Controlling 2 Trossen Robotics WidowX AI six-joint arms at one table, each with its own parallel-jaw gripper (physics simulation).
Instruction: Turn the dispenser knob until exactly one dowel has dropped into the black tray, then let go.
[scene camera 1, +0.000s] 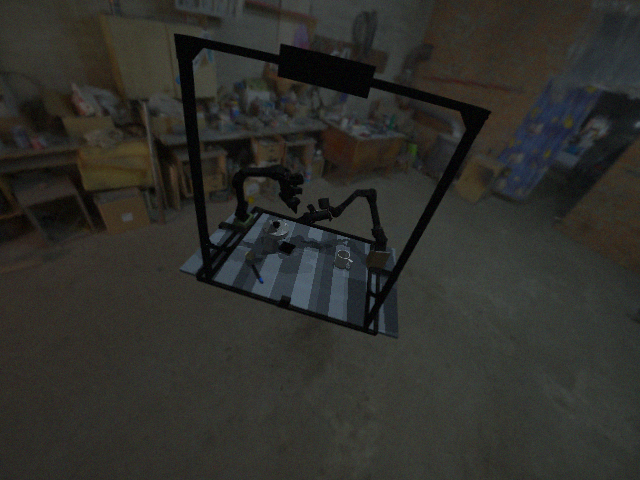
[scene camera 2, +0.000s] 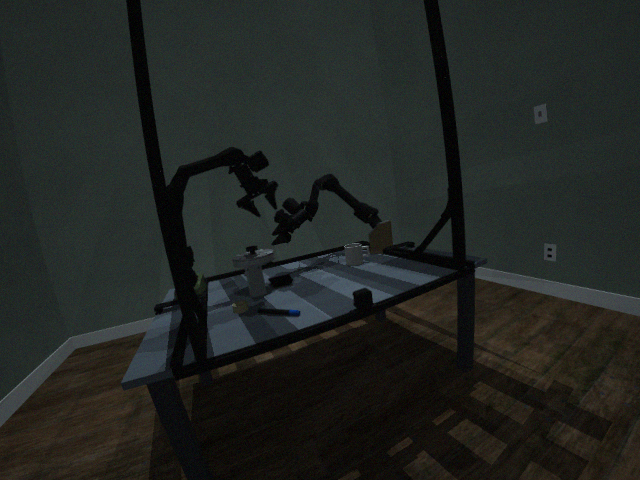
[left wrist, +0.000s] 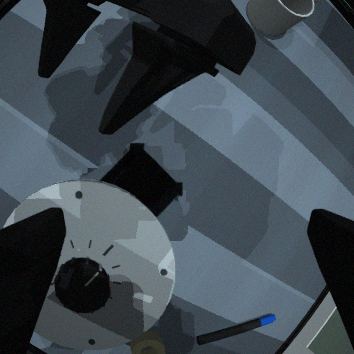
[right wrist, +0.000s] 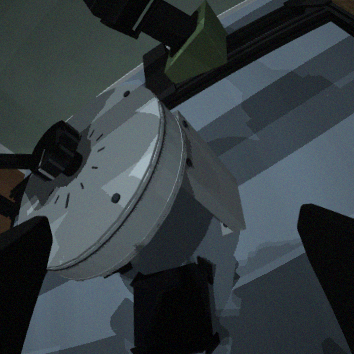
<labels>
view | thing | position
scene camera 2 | my left gripper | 267, 213
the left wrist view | my left gripper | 190, 222
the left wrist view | my right gripper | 68, 100
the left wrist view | blue marker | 245, 326
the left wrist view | dispenser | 104, 222
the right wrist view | my right gripper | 175, 224
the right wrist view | dispenser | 133, 149
</labels>
